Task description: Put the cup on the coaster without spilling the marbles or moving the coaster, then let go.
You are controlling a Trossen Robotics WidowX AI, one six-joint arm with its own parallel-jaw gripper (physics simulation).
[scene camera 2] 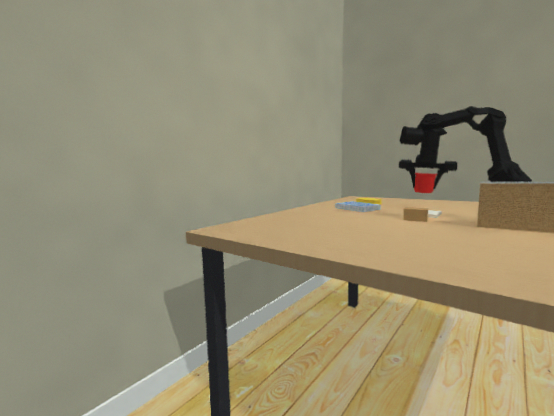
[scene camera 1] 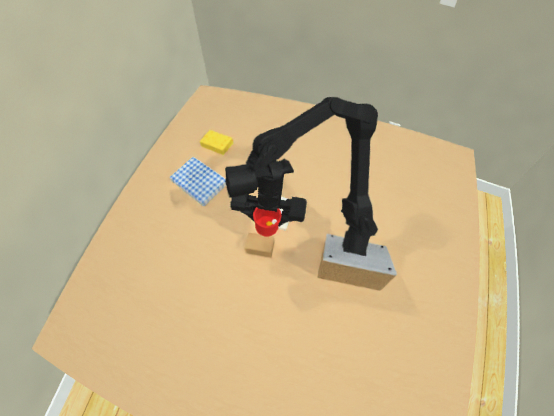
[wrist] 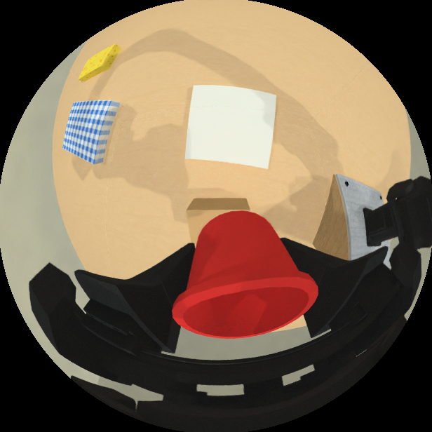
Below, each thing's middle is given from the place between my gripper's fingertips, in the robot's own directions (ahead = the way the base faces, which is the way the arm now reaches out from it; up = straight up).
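Labels:
From my hand, the red cup [wrist: 242, 282] is 20 mm above and 10 mm to the left, and going by their middles, of the things named here the red cup is the nearest to my hand. The brown block [wrist: 200, 211] is 90 mm below my hand, 20 mm ahead of it and 30 mm to the left of it. The white square coaster [wrist: 232, 124] is 110 mm below my hand, 10 mm ahead of it and 100 mm to the right of it, and that coaster is, going by their middles, the farthest from my hand of the things named here.

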